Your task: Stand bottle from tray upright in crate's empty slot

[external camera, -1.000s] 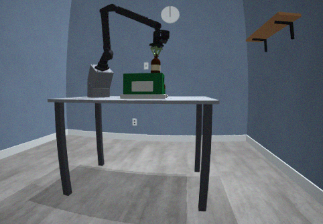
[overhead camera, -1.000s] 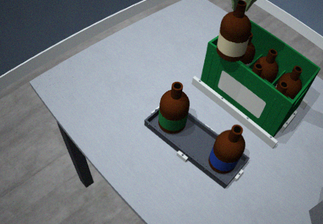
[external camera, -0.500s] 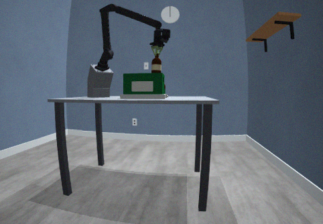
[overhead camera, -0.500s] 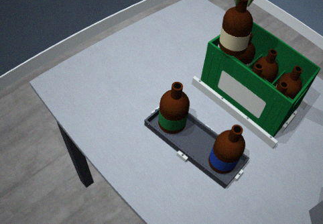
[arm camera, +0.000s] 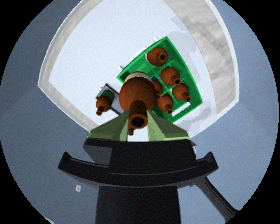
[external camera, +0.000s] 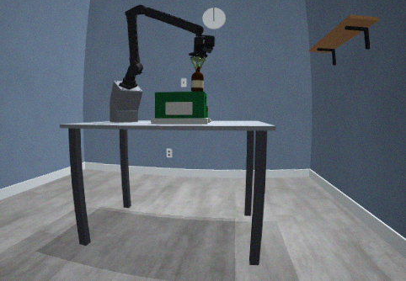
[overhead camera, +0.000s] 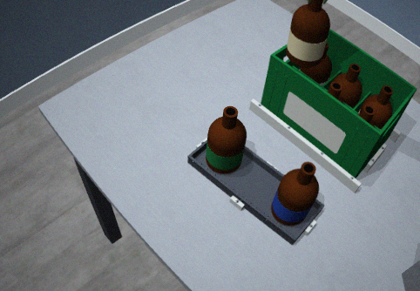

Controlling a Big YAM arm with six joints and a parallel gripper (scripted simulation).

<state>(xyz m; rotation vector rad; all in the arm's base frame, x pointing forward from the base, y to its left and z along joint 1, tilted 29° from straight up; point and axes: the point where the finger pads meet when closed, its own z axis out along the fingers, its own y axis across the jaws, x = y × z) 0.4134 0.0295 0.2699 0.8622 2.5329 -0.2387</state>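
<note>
My hand is 60 mm above the brown bottle. The rest, counted from my hand: grey tray: 320 mm below, 190 mm to the left, 80 mm behind; crate: 250 mm below, 90 mm behind, 60 mm to the right.
</note>
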